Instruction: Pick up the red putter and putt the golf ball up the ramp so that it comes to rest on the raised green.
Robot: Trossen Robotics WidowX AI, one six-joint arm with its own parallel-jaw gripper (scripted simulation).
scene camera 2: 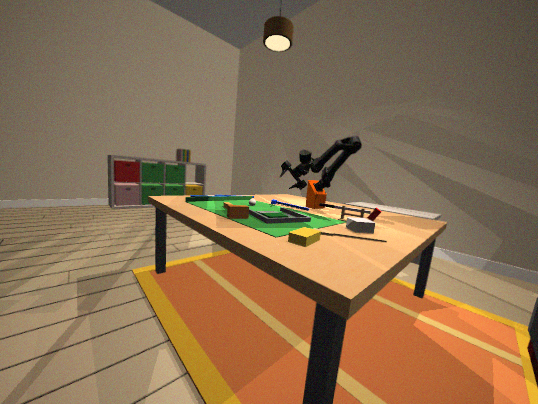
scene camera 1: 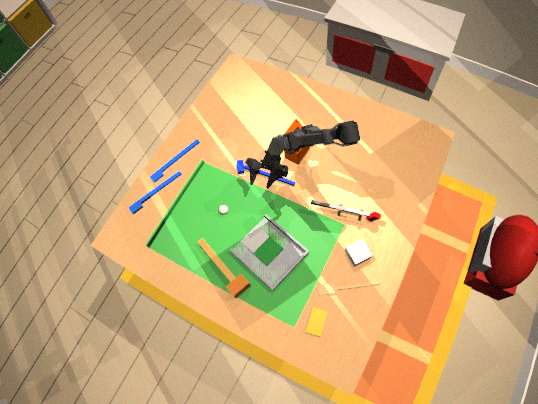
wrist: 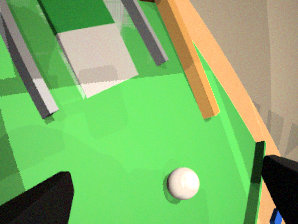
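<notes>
You'd see my gripper open with nothing in it, and it's there in the wrist view too. There's a white golf ball that I can see, and a green mat as well.
</notes>
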